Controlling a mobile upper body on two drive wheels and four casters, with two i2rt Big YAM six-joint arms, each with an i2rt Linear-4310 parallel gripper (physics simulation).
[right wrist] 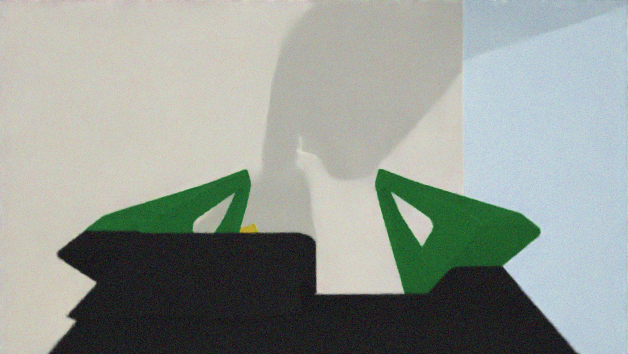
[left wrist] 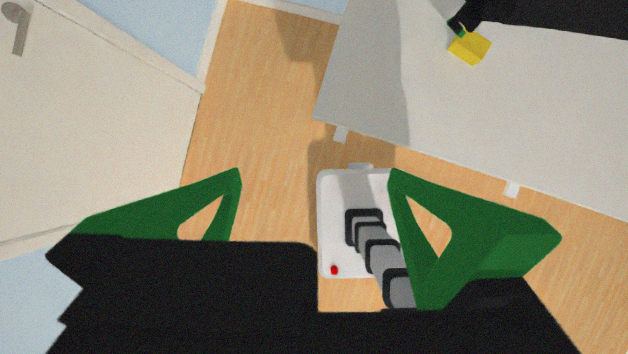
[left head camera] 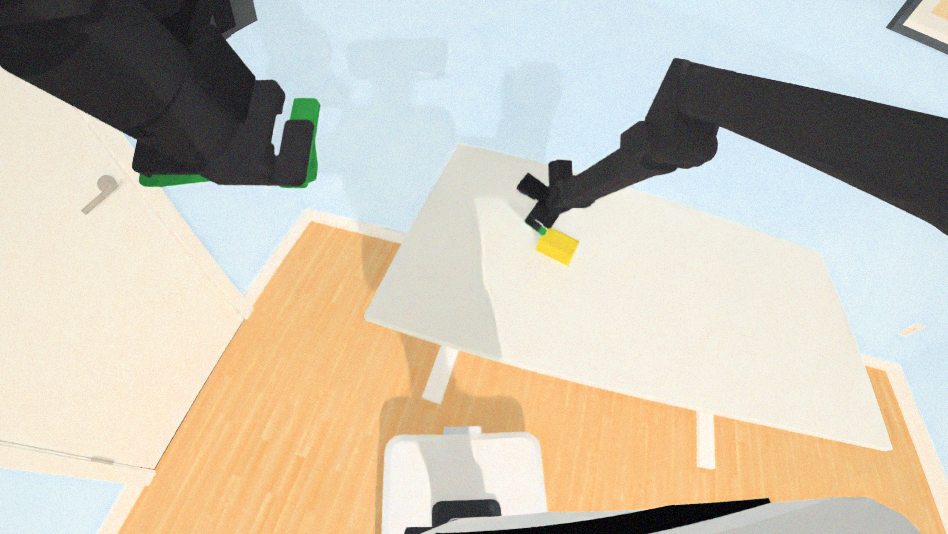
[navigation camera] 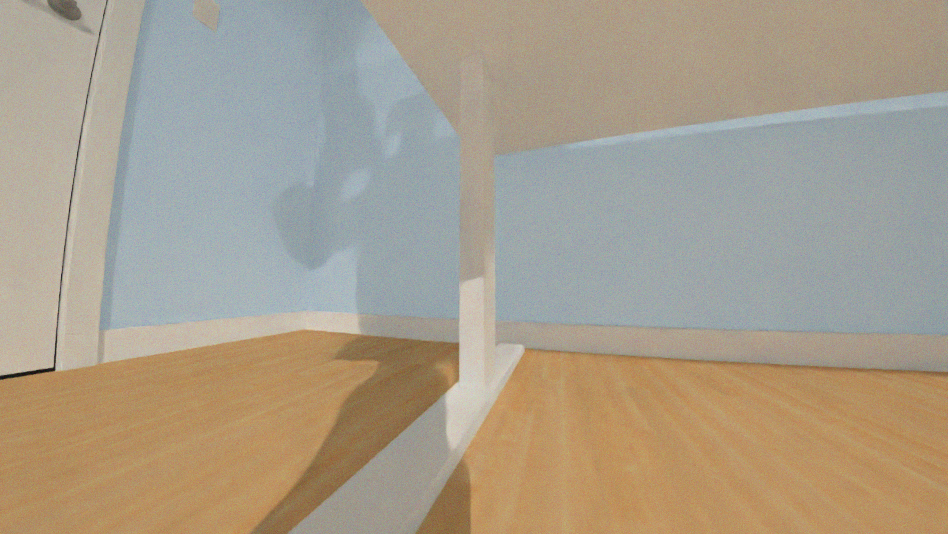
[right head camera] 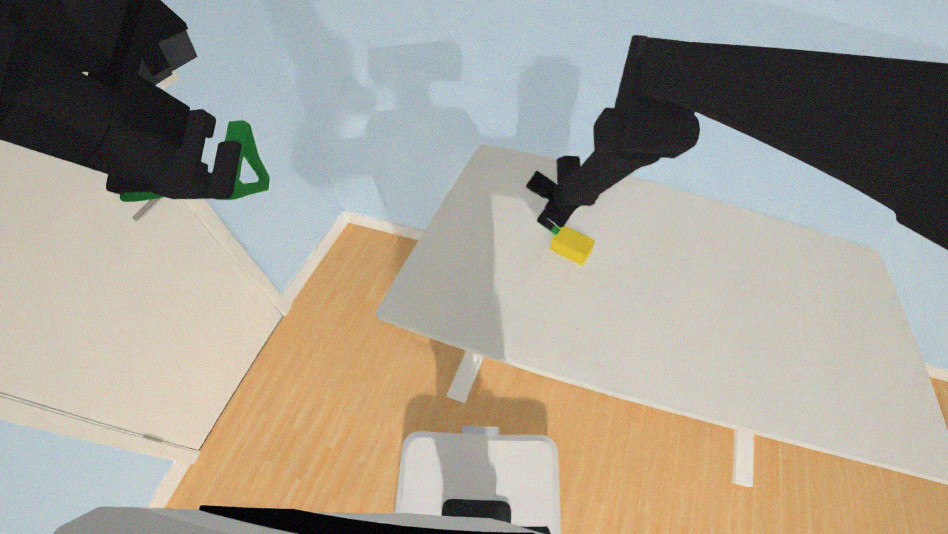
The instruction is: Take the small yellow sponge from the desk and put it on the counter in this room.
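Note:
Through the left head camera I see my left gripper (left head camera: 266, 172), a small yellow sponge (left head camera: 554, 244), a white desk (left head camera: 660, 301) and a cream door (left head camera: 121, 314). The right head camera view gives me the sponge (right head camera: 571, 244) and the desk (right head camera: 687, 304), and my left gripper (right head camera: 230, 185) is in it too. In the left wrist view there are my left gripper (left wrist: 314, 176), the sponge (left wrist: 472, 47) and the desk (left wrist: 537, 111), while the right wrist view shows me my right gripper (right wrist: 313, 176) together with the desk (right wrist: 111, 111). As for the navigation camera view, I see the desk (navigation camera: 506, 83) there, but the sponge is out of frame in the navigation camera view.

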